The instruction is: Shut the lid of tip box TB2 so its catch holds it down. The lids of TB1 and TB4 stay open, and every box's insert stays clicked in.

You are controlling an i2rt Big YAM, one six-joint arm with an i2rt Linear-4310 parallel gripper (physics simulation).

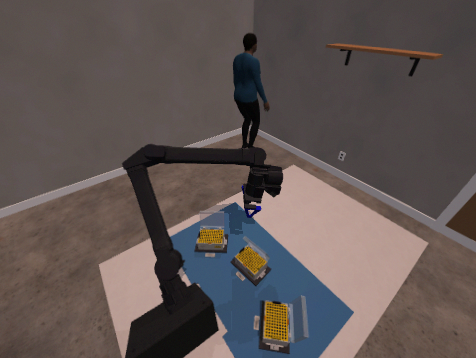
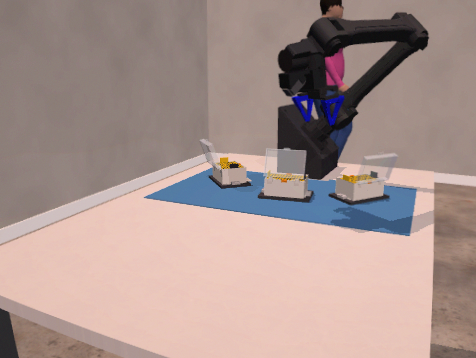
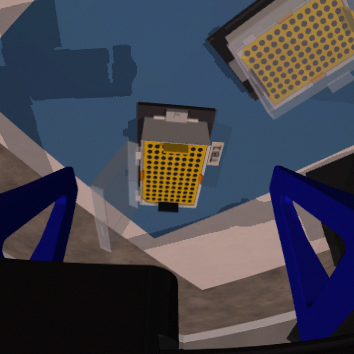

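Where they show: gripper, fingertip midpoint: [image 1: 247, 209] [image 2: 319, 123] [image 3: 173, 176]; arm's base, origin of the base link: [image 1: 179, 301] [image 2: 313, 136].
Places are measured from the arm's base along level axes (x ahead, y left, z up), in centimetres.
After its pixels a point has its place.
Note:
My gripper [image 1: 251, 212] @[z 9.8, x 40.3, y 10.5 cm] [image 2: 319, 121] @[z 9.8, x 40.3, y 10.5 cm] [image 3: 173, 176] @[z 9.8, x 40.3, y 10.5 cm] is open and empty, high above the mat. The box with a label that seems to read TB1 [image 1: 211, 244] @[z -8.1, x 24.1, y 17.4 cm] [image 2: 361, 191] @[z -10.7, x 31.4, y 22.2 cm] [image 3: 172, 175] stands nearest the table's edge; its clear lid [image 1: 212, 219] @[z -4.2, x 31.0, y 26.3 cm] [image 2: 378, 162] @[z -1.3, x 32.8, y 26.5 cm] is open. The middle box [image 1: 251, 261] [image 2: 286, 189] @[z -10.8, x 37.0, y 0.8 cm] [image 3: 300, 50] @[z -1.8, x 36.3, y 1.1 cm] has its lid [image 1: 258, 249] @[z 0.6, x 34.6, y -2.8 cm] [image 2: 292, 161] @[z -2.3, x 36.4, y 2.2 cm] open. The third box [image 1: 276, 322] [image 2: 230, 175] @[z -10.3, x 29.4, y -20.8 cm] also has its lid [image 1: 300, 317] @[z -3.2, x 29.2, y -29.0 cm] [image 2: 207, 150] @[z -2.1, x 30.8, y -28.4 cm] open. I cannot tell which of these two is TB2. Yellow inserts sit in all three boxes.
Each box stands on a dark base on the blue mat [image 1: 310, 295] @[z -14.0, x 43.2, y -25.8 cm] [image 2: 200, 197] @[z -14.0, x 44.6, y -24.2 cm] [image 3: 170, 60] @[z -14.0, x 37.5, y 12.9 cm], on the pale table [image 1: 350, 225] @[z -14.3, x 91.1, y -18.2 cm] [image 2: 225, 280] @[z -14.3, x 89.7, y 4.5 cm]. The arm's base [image 1: 172, 325] @[z 9.8, x -4.6, y -9.0 cm] [image 2: 305, 145] @[z -2.3, x 8.0, y -0.9 cm] stands beside the mat. Upright lids rise above the boxes.

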